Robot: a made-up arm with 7 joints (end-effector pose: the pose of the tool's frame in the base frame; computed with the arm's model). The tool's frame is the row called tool.
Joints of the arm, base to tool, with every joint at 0 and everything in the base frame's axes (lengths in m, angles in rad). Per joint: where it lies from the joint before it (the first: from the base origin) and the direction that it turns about. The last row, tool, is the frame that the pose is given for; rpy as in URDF.
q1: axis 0 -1 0 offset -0.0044 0.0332 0.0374
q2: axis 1 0 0 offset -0.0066 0.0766 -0.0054
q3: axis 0 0 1 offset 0.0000 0.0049 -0.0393
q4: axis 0 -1 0 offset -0.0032 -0.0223 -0.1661
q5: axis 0 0 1 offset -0.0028 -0.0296 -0.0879
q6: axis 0 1 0 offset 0.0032 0.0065 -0.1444
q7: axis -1 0 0 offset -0.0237 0.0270 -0.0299
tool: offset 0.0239 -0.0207 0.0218 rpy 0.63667 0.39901 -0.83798
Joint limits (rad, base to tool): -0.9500..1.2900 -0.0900..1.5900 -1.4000..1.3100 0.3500..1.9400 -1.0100..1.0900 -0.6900..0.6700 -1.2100..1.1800
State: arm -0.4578 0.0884 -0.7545 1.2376 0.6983 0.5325 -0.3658
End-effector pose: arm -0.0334 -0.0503 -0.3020 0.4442 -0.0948 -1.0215
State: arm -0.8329 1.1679 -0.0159 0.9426 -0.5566 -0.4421 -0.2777
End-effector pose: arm -0.0107 0.4053 -0.2298 1.6738 -0.7187 -2.1988
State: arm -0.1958 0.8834 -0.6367 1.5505 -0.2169 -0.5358 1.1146
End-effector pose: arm 0.1185 0.1749 -0.2319 -0.0168 -1.6798 -2.2982
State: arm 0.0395 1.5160 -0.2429 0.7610 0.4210 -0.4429 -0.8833
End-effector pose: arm 0.1628 0.4915 -0.0626 2.9973 -0.4348 0.0731
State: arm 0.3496 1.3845 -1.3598 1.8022 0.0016 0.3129 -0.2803
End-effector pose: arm 0.0866 0.2161 -0.2127 1.7189 -0.9983 -1.9169
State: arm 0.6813 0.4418 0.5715 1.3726 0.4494 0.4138 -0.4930
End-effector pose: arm 0.2973 0.3074 0.0194 1.3967 -0.6843 0.9597
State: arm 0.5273 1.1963 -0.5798 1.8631 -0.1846 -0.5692 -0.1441
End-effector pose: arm 0.2315 0.1718 -0.0531 -1.6824 2.2029 0.7792
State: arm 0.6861 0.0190 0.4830 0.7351 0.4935 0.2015 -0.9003
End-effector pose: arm 0.3844 0.1562 -0.1753 1.0480 0.0917 0.6391
